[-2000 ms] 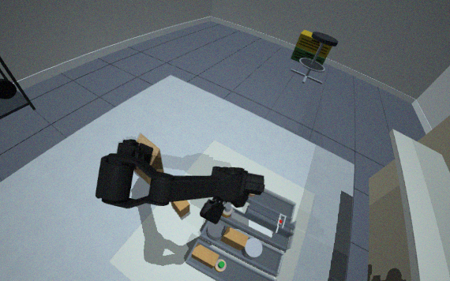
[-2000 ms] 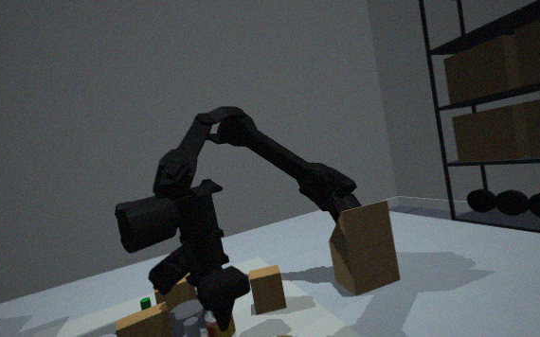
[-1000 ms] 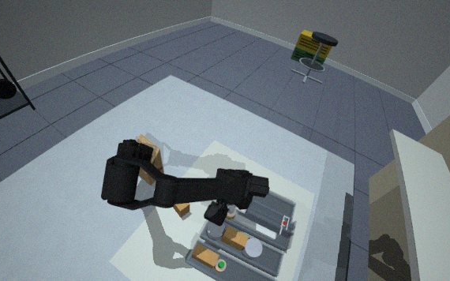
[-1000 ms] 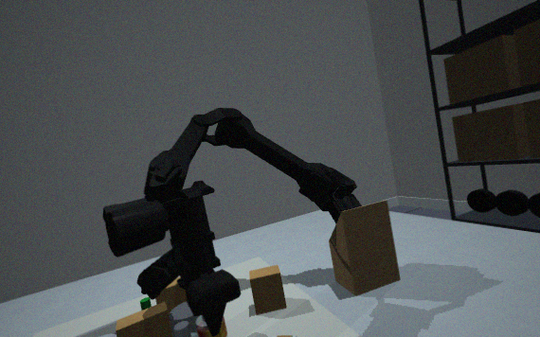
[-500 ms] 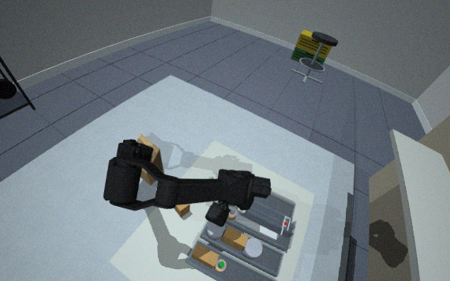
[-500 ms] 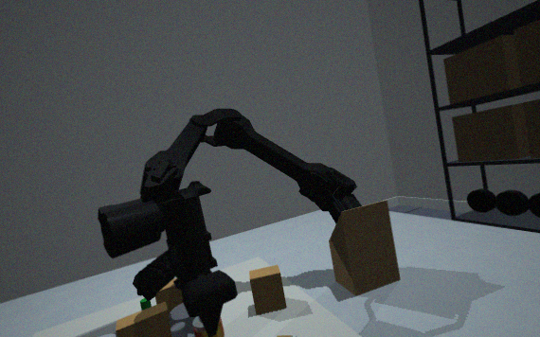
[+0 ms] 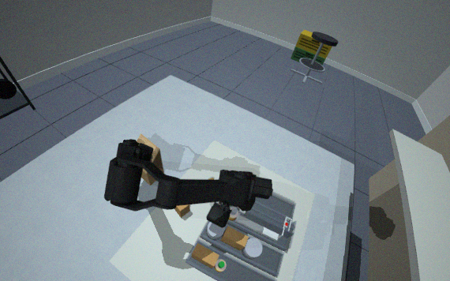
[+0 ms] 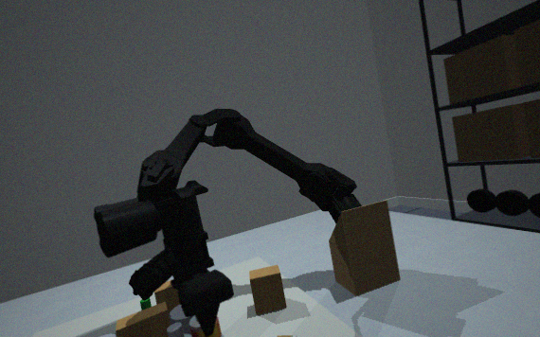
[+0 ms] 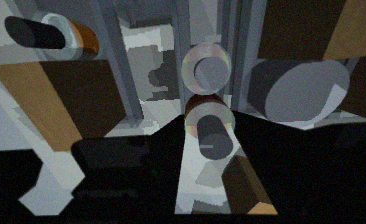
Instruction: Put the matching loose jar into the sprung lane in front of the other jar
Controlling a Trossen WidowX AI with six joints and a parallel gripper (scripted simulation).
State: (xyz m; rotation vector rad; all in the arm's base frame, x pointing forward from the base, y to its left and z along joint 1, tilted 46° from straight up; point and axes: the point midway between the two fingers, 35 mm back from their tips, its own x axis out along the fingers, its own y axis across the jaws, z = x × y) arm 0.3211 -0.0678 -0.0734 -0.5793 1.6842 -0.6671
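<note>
Right now my gripper tip is 140 mm past the tan box, 70 mm to the left of it and 20 mm above it. From my gripper tip the other things lie so: pusher plate 150 mm ahead, 30 mm to the left; then red mark 230 mm ahead, 40 mm to the left, 20 mm above.
</note>
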